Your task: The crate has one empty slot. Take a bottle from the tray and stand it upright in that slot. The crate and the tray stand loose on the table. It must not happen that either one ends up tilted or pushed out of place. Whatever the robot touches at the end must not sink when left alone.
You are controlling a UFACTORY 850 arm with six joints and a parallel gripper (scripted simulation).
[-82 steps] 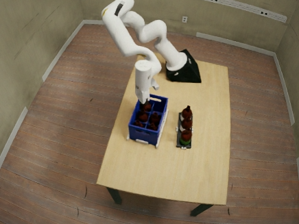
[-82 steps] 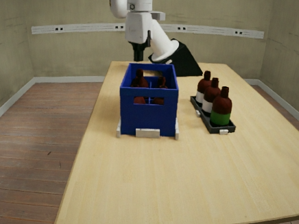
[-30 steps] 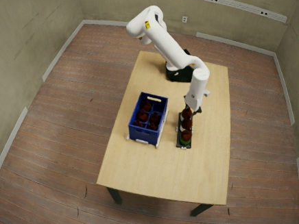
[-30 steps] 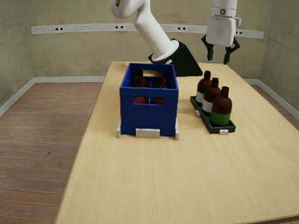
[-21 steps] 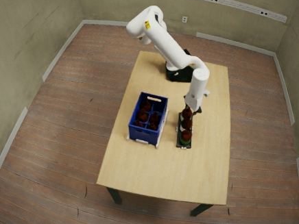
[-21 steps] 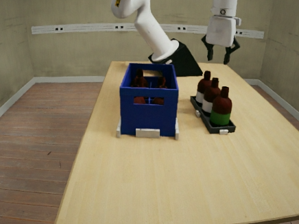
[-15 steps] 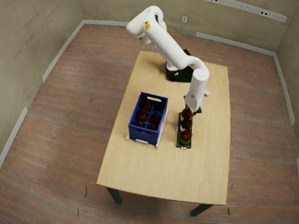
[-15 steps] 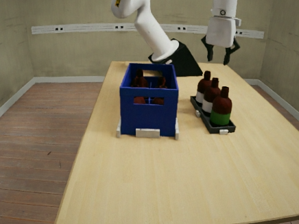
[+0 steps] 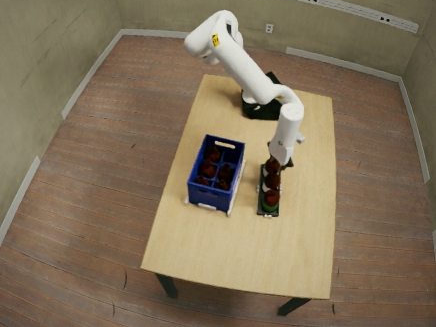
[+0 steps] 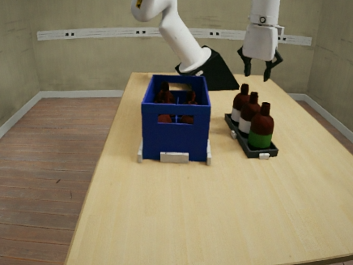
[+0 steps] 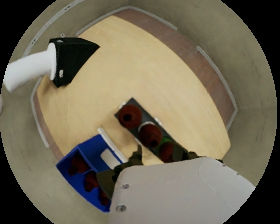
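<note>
Now: hand 210 mm above the dark tray. Round my hand: blue crate 250 mm to the right, 140 mm below, 20 mm ahead.
</note>
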